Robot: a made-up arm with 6 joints.
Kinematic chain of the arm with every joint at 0, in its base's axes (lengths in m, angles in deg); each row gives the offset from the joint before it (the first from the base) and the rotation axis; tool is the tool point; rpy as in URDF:
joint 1: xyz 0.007 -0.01 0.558 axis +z
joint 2: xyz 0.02 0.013 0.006 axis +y
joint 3: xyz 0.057 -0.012 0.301 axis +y
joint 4: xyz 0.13 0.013 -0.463 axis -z
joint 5: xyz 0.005 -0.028 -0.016 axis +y
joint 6: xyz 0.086 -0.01 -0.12 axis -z
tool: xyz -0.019 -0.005 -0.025 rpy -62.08 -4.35 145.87
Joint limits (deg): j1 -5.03..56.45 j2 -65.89..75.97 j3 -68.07..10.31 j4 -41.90..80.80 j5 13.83..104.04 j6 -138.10..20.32
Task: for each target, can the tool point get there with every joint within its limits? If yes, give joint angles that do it. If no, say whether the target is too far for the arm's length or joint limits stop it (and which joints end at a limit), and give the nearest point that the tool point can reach.
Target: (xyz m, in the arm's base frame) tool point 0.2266 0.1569 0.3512
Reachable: yes | joints 38.20 -21.05 -9.11 19.00 71.45 -56.38
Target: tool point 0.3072 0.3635 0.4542
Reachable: yes | joints 44.77 -8.16 -36.99 48.24 71.31 -75.33
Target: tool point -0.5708 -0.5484 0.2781
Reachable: no: joint limits stop it (at a limit: joint 2, joint 3, joint 4, joint 6) | nearest point -0.2259 -0.2270 0.3653 | short by 0.479 m
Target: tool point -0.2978 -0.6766 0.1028
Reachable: no: joint limits stop it (at a limit: joint 1, joint 2, joint 6) | nearest point -0.1336 -0.2656 0.3004 | short by 0.485 m
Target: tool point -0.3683 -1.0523 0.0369
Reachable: no: too far | nearest point -0.1282 -0.2836 0.3374 | short by 0.860 m
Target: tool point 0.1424 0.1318 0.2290
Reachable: yes | joints 46.76 6.55 -11.09 24.32 63.23 -114.93
